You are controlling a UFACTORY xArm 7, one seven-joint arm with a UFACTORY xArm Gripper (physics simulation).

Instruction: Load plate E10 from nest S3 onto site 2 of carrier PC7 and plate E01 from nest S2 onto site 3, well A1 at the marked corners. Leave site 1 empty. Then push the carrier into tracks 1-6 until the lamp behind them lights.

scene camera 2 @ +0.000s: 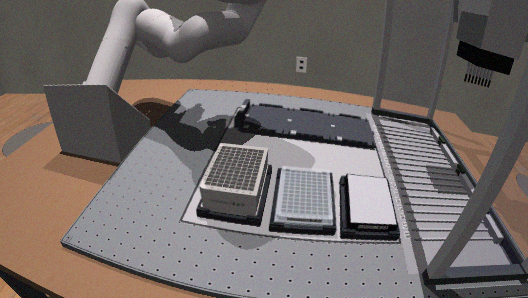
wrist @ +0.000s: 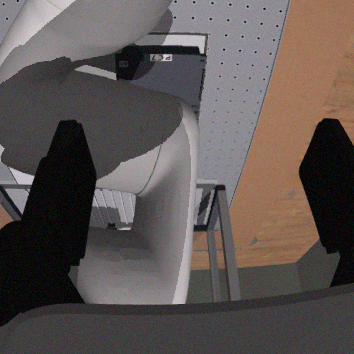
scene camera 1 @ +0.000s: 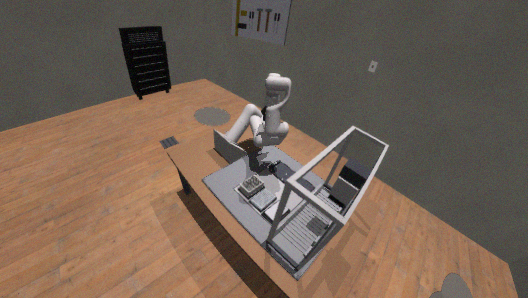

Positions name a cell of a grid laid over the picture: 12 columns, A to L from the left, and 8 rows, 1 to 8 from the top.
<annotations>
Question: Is the gripper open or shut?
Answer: Open.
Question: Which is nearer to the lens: the dark carrier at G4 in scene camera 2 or the tall white block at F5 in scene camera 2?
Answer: The tall white block.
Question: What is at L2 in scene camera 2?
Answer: A pipetting head.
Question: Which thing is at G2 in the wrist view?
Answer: A dark carrier.
</annotations>
